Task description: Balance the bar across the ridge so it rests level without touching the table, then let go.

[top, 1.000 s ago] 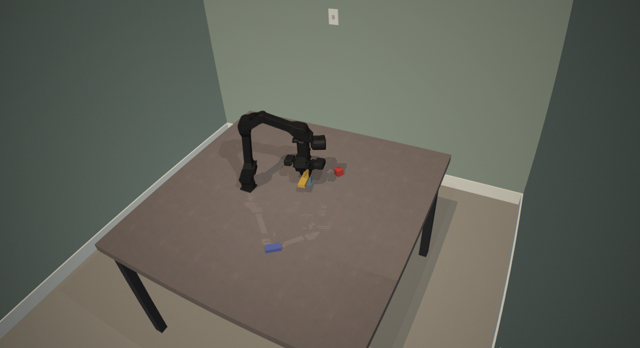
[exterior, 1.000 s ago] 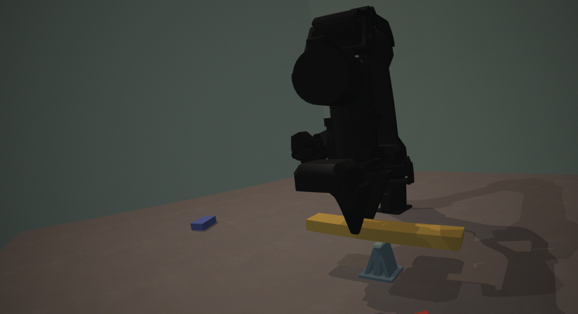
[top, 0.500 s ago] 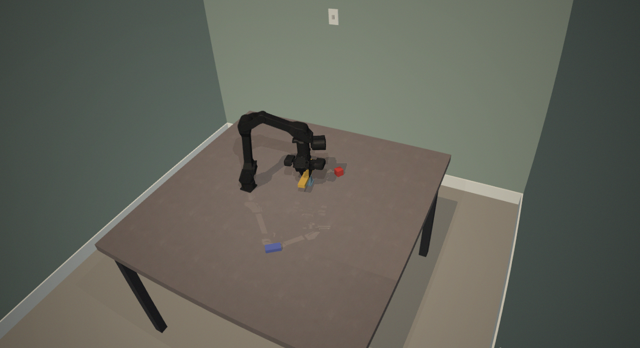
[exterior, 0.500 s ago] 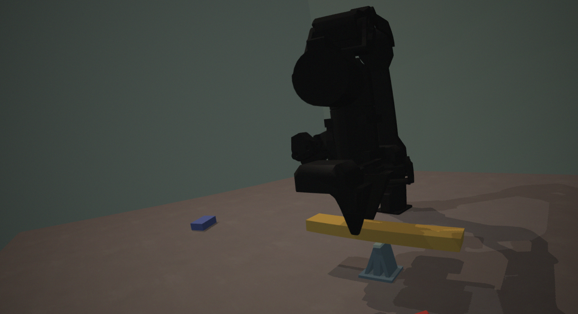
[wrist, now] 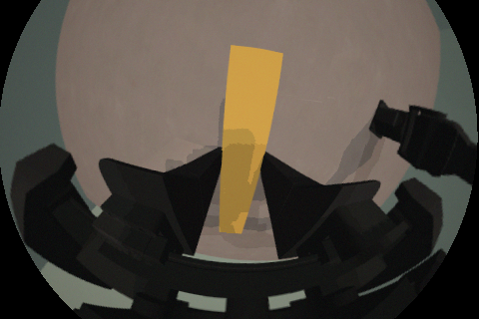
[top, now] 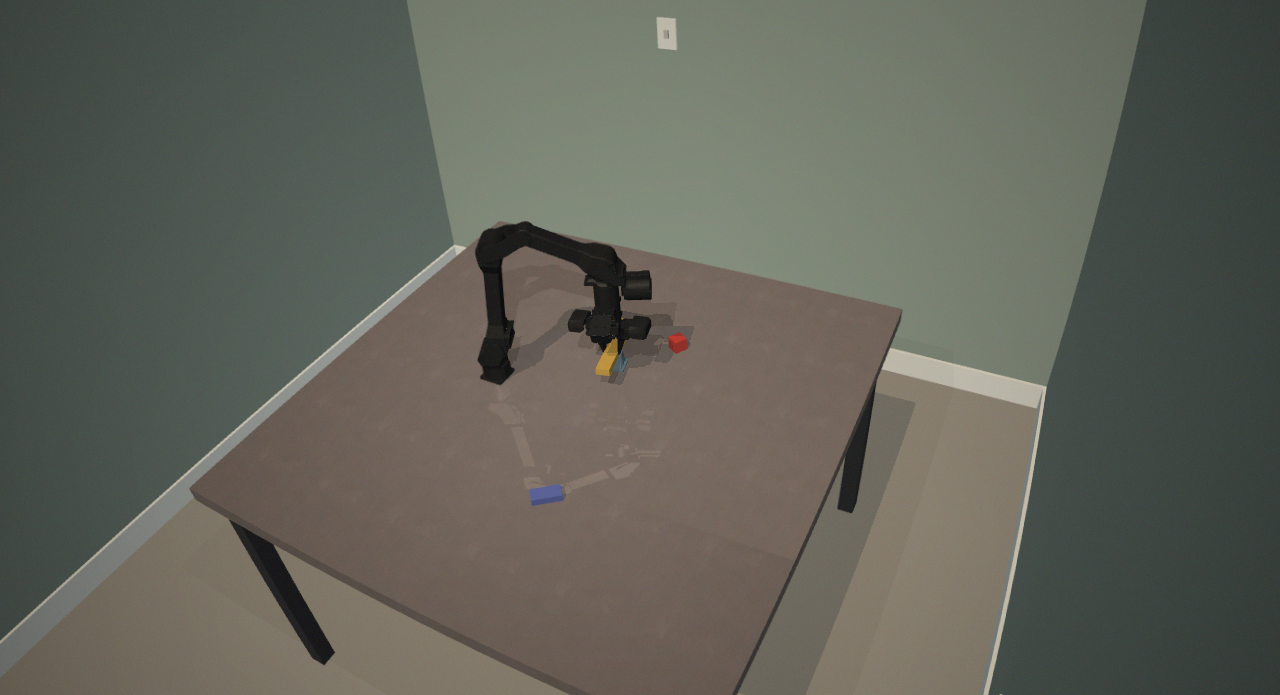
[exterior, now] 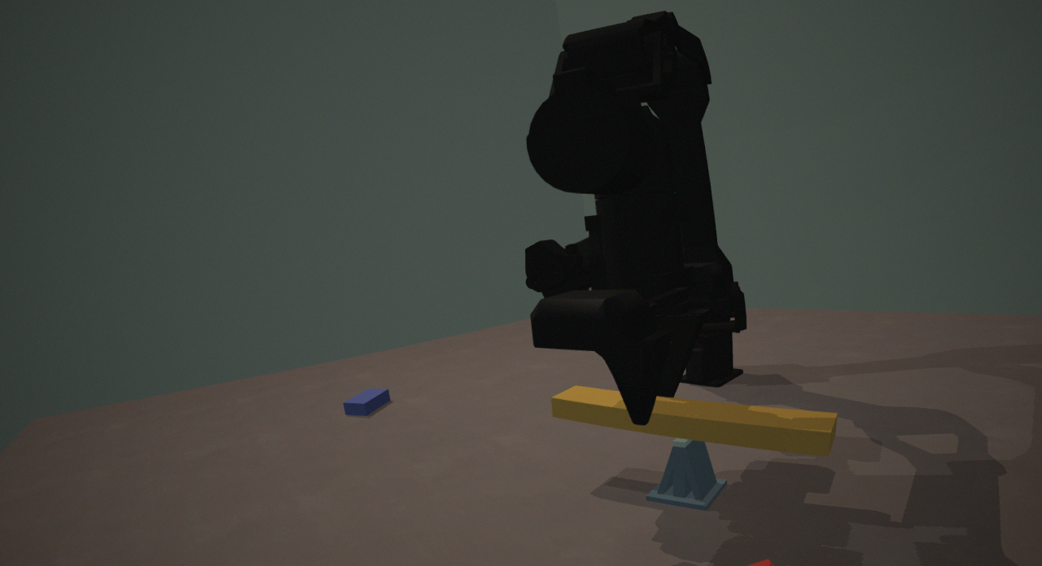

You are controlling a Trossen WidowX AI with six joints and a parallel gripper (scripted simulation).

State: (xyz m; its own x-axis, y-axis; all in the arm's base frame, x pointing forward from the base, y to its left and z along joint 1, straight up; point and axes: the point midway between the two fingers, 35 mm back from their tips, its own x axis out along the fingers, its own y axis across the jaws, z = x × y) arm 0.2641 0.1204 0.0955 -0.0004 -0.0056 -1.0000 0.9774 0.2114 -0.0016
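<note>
The yellow bar lies 30 mm to the left of my gripper tip and 10 mm behind it. Also, from my gripper tip: blue block (410 mm to the right, 60 mm ahead, 50 mm below); red cube (150 mm to the left, 100 mm ahead, 40 mm below).
</note>
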